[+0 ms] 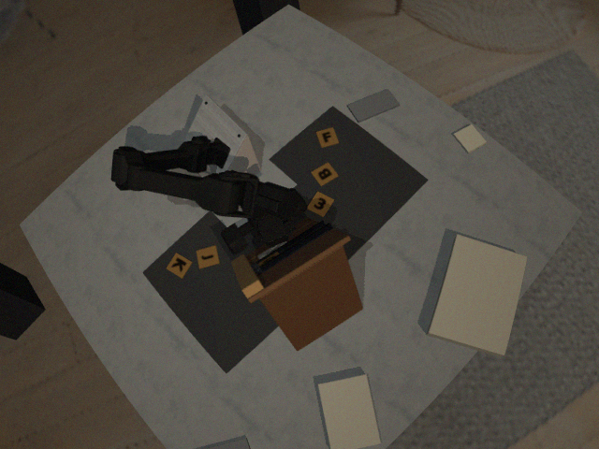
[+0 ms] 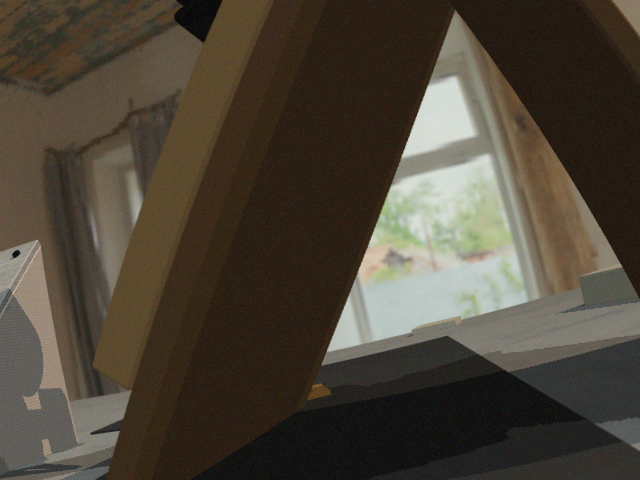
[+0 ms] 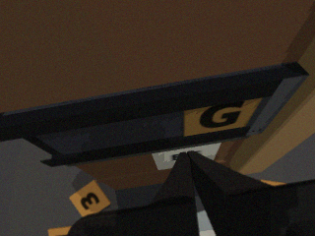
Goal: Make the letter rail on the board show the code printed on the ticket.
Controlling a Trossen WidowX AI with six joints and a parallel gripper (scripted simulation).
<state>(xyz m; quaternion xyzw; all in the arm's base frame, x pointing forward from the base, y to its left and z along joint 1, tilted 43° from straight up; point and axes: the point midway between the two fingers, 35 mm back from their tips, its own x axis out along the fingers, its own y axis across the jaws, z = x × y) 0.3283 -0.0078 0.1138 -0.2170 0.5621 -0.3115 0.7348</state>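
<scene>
Now: the white ticket 10 cm below my gripper tip and 3 cm behind it. Round my gripper tip: cream block 43 cm ahead, 29 cm to the left, 18 cm below; then dark mat 20 cm below, 13 cm behind, 8 cm to the left; then cream pad 67 cm to the left, 19 cm below, 12 cm ahead.
</scene>
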